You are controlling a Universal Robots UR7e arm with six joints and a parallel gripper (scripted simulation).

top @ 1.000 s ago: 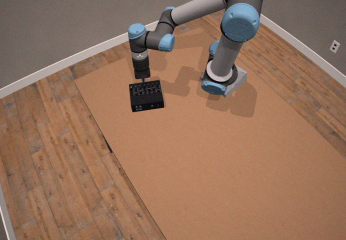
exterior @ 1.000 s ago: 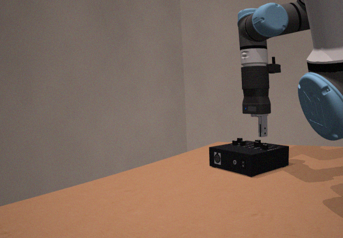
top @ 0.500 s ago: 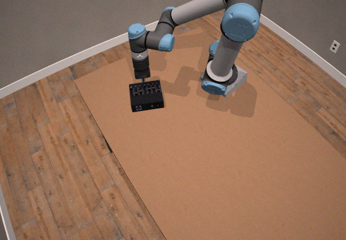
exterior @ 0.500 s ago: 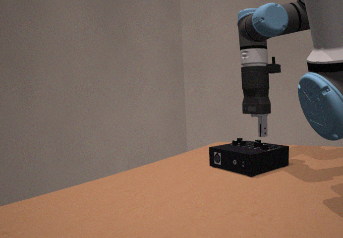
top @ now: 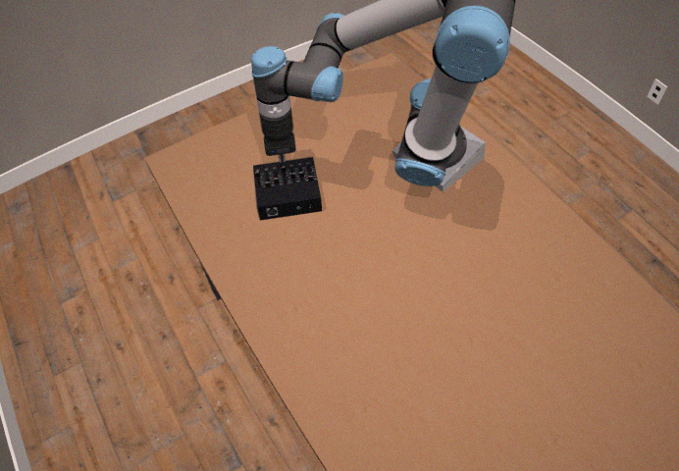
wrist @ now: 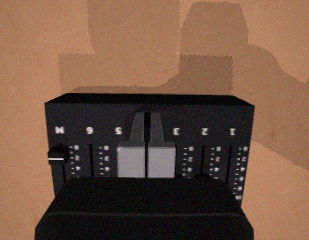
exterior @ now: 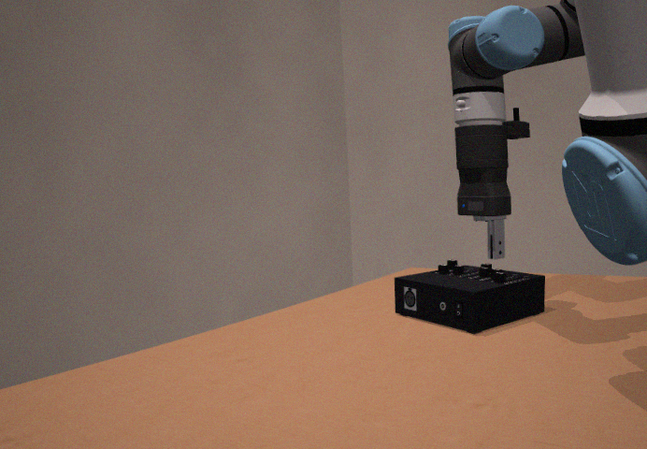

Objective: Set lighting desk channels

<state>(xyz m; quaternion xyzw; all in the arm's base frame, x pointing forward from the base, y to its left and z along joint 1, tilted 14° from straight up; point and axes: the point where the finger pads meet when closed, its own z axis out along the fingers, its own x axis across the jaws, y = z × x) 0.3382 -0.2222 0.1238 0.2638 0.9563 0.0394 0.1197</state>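
Now: hand 50 mm to the right of the channel 3 fader cap, 30 mm above it and 10 mm short of it. Also, from my hand: channel 2 fader cap (60 mm to the left, 30 mm below, 10 mm behind); master fader cap (70 mm ahead, 30 mm below, 10 mm to the right); channel 1 fader cap (90 mm to the left, 30 mm below, 20 mm behind).
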